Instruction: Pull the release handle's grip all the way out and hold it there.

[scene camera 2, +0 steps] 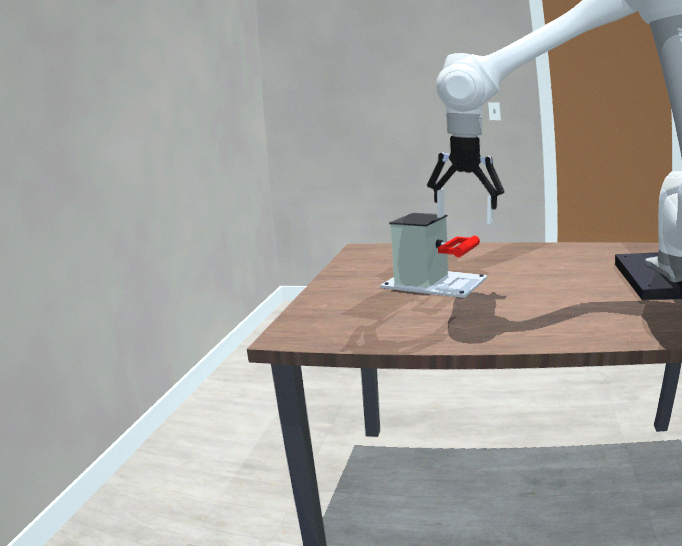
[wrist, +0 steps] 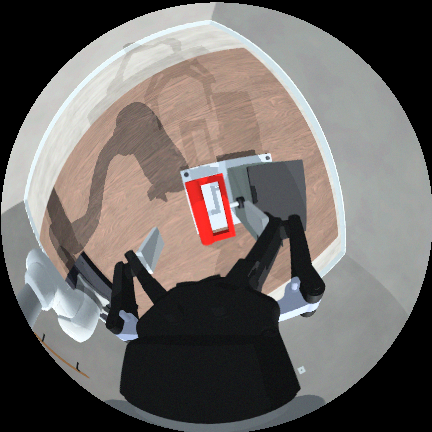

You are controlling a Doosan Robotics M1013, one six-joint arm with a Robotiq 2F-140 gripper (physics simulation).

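The release handle's red grip is a rectangular loop that sticks out sideways from the grey-green housing. A short pale rod with a black collar joins it to the housing. My gripper is wide open and empty, above the grip with its fingers pointing down. In the scene view one fingertip is at the edge of the housing's dark lid, and the other is above the outer side of the grip. Whether the near fingertip touches the lid I cannot tell.
The housing stands on a pale base plate with screws at its corners. The plate lies on the wooden table. The arm's black mount is at the table's right. Grey walls stand behind and to the left.
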